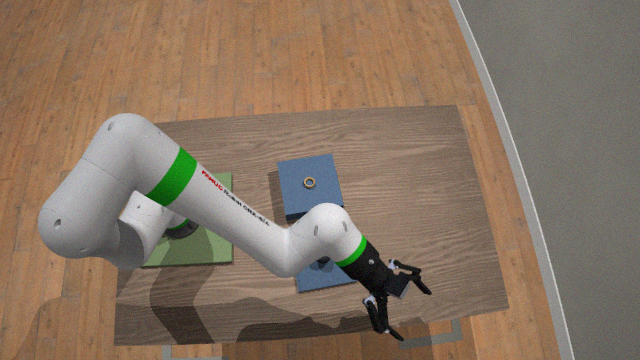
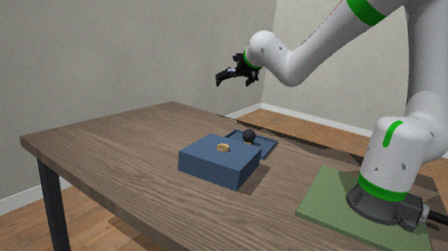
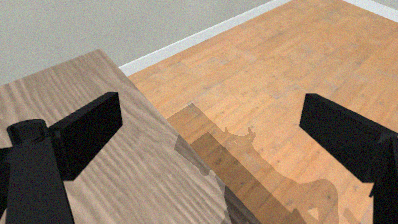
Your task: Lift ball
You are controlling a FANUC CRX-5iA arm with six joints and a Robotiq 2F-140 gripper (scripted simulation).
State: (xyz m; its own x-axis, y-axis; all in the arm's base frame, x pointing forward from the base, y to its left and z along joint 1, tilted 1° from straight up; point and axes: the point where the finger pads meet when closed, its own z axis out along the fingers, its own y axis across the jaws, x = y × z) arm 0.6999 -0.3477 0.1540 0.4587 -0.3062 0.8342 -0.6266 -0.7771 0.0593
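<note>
My gripper is now 220 mm past the dark grey ball, 200 mm to the right of it and 150 mm above it. From my hand the other things lie so: flat blue tray 220 mm behind, 200 mm to the left, 180 mm below.
</note>
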